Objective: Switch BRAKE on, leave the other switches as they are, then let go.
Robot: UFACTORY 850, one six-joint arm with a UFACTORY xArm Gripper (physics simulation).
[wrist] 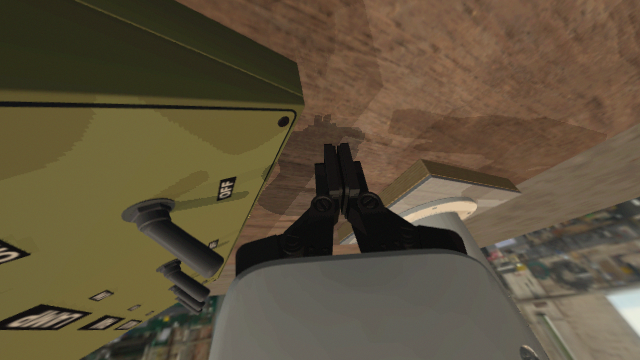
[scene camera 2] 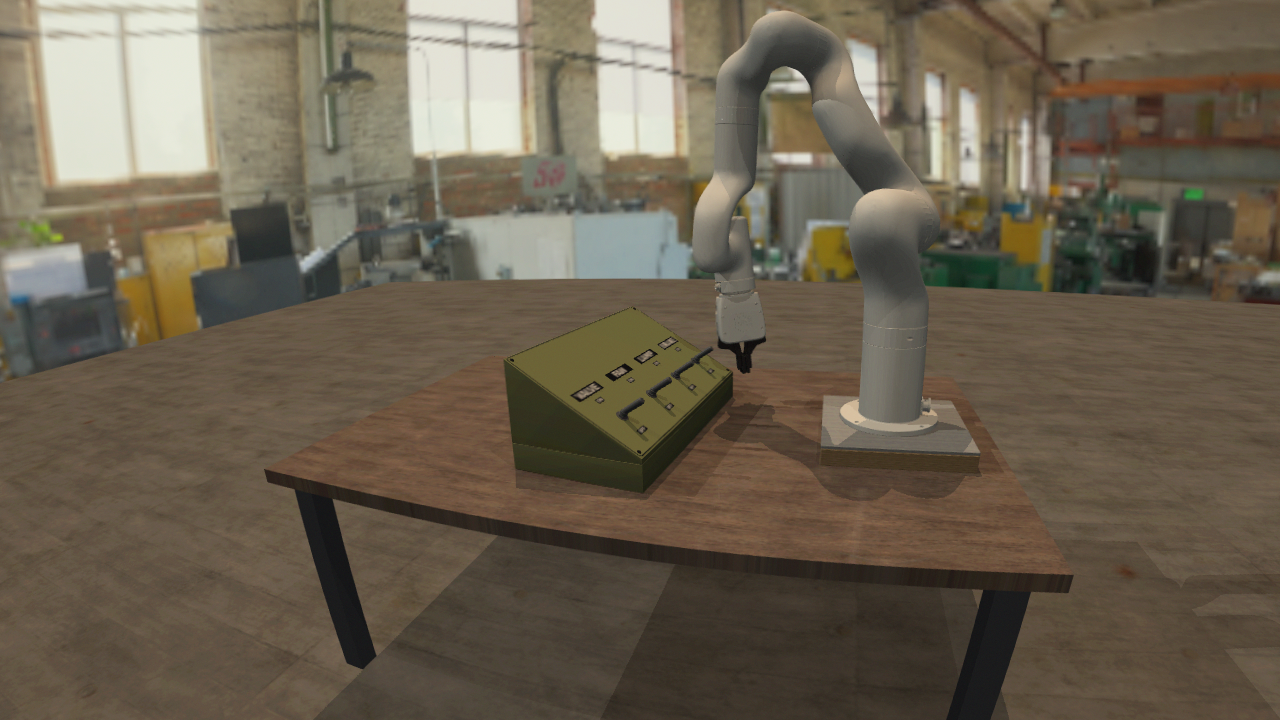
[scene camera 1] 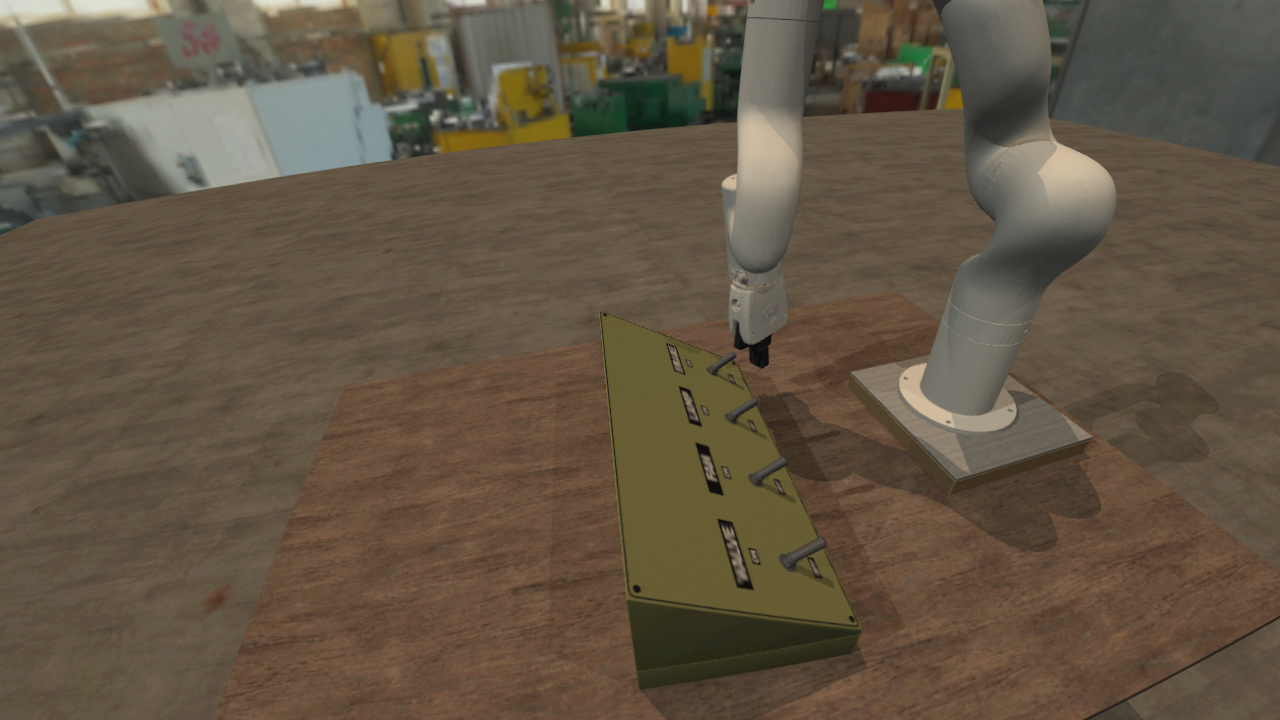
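Observation:
The olive switch box (scene camera 1: 662, 501) (scene camera 2: 590, 344) (wrist: 50, 165) has a sloping face with a row of grey toggle levers. The BRAKE lever (scene camera 1: 721, 363) (scene camera 2: 703, 354) (wrist: 180, 245) is at the far end in the scene views and leans to its OFF side. The LAMP lever (scene camera 1: 742, 410) (wrist: 187, 282), FAN lever (scene camera 1: 769, 471) (scene camera 2: 659, 387) and VALVE lever (scene camera 1: 803, 553) (scene camera 2: 631, 409) lean the same way. My gripper (scene camera 1: 759, 360) (scene camera 2: 744, 368) (wrist: 334, 158) is shut and empty, pointing down beside the low edge at the BRAKE end, apart from the lever. In the wrist view the BRAKE nameplate does not show.
The box stands on the brown table (scene camera 1: 429, 501) (scene camera 2: 805, 528) (wrist: 475, 65). The arm's base plate (scene camera 1: 1038, 429) (scene camera 2: 836, 438) (wrist: 440, 186) lies on the table across from the low edge of the box.

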